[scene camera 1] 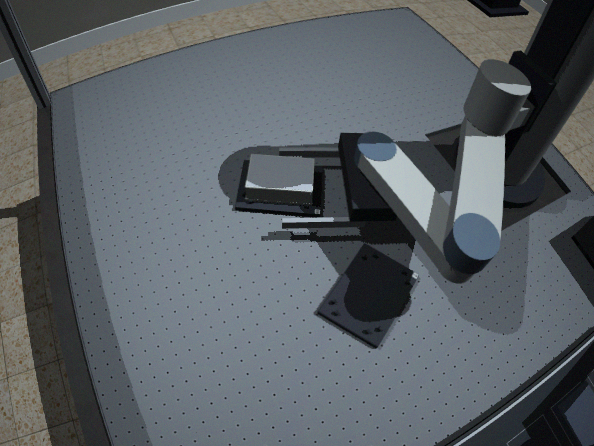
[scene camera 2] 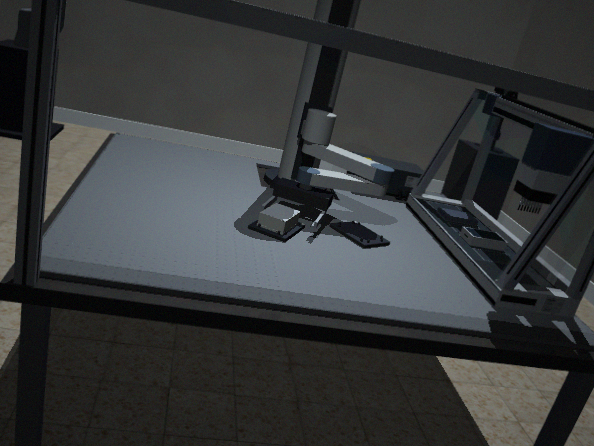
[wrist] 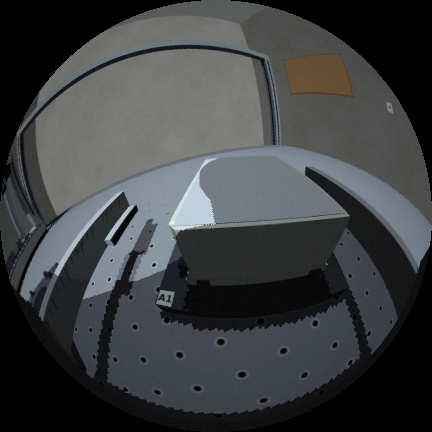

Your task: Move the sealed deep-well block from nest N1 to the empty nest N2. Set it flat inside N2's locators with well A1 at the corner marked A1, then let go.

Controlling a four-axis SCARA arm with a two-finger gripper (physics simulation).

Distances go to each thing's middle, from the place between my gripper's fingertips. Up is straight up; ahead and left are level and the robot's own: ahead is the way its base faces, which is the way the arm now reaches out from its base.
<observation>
Right now the grey block (scene camera 1: 276, 179) is 1 cm behind my hand, 2 cm to the right of it and 1 cm below it.
</observation>
